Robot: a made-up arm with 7 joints.
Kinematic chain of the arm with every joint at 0, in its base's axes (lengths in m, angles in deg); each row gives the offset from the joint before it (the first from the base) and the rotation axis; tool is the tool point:
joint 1: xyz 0 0 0.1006 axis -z
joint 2: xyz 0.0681 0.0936 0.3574 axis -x
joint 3: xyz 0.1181 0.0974 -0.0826 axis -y
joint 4: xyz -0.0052 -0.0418 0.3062 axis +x
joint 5: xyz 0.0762 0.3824 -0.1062 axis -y
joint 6: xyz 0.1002 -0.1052 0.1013 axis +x
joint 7: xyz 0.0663 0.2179 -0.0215 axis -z
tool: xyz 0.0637 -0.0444 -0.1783
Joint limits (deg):
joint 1: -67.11..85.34
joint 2: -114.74..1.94
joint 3: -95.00..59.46
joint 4: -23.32..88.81
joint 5: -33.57..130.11
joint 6: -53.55..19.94
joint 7: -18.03..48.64
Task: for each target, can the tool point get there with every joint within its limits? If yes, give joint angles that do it. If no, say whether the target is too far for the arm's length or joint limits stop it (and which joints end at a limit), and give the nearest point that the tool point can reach.
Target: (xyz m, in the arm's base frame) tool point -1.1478 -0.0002 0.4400
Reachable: no: joint limits stop it (at a limit: joint 1, joint 4, joint 5, joint 6, joint 7) | nearest point -0.7350 -0.0525 0.4459 | short by 0.416 m
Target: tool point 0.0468 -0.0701 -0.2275
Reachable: no: joint limits stop it (at a limit: joint 1, joint 2, joint 3, joint 4, joint 6, joint 7) | nearest point 0.2666 -0.1326 0.0328 | short by 0.346 m
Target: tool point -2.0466 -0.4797 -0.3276
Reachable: no: too far | nearest point -0.6885 -0.2899 0.2759 | short by 1.498 m
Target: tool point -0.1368 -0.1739 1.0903
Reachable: yes | joints 72.36 -29.96 10.91 72.59 108.84 4.70 22.90
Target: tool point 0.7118 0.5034 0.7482
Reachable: yes | joints -6.37 -74.88 -74.25 35.99 52.97 -16.46 15.66
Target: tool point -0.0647 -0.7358 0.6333
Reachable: yes | joints 53.80 -101.04 -27.80 50.20 117.02 13.39 37.97
